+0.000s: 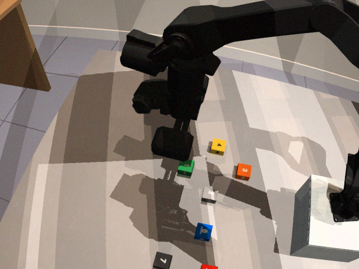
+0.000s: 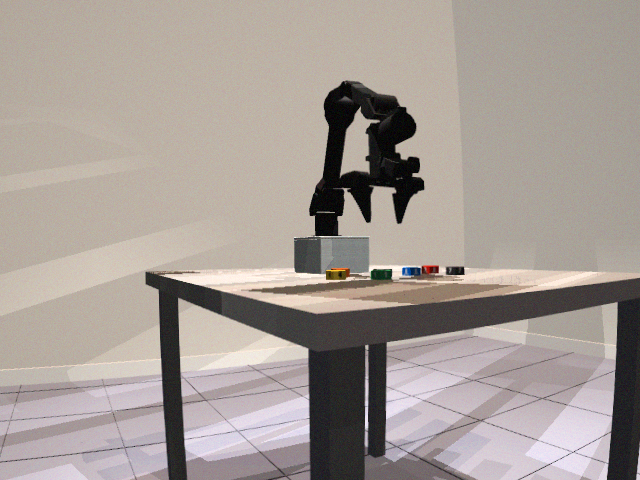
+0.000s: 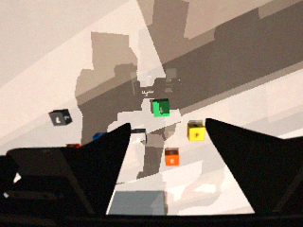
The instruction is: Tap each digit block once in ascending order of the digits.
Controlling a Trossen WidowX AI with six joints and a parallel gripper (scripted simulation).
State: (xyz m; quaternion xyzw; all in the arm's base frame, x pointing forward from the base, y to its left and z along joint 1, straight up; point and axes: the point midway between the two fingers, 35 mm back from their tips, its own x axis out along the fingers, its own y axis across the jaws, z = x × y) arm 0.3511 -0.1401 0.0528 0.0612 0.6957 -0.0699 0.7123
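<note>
The green block marked 1 lies 11 cm below my gripper tip, 2 cm behind it and 1 cm to the left of it. The rest, counted from my gripper tip: grey block marked 2: 11 cm below, 7 cm to the left, 7 cm behind; then orange block marked 3: 15 cm behind, 11 cm below, 1 cm to the left; then yellow block marked 4: 11 cm below, 9 cm behind, 6 cm to the right.
</note>
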